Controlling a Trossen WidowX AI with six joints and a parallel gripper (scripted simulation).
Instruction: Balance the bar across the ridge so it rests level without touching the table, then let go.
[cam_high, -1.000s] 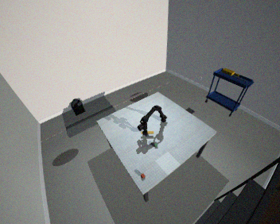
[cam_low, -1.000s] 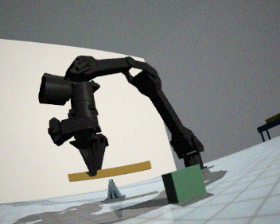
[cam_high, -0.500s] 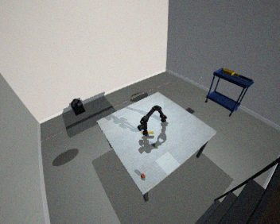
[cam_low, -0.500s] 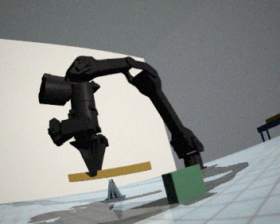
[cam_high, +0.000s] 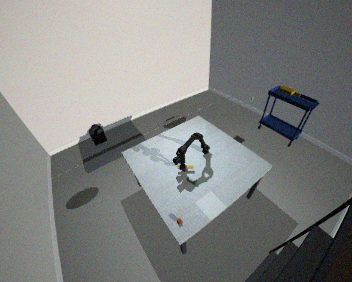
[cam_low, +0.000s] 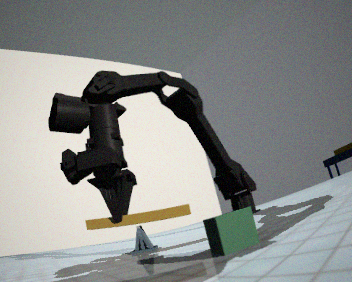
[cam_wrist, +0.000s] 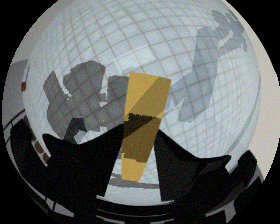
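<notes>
My gripper tip is 20 mm past the yellow bar and 20 mm to the right of it. Also, from my gripper tip: green block: 220 mm to the left, 40 mm below; red object: 360 mm ahead, 440 mm to the left, 40 mm below.
</notes>
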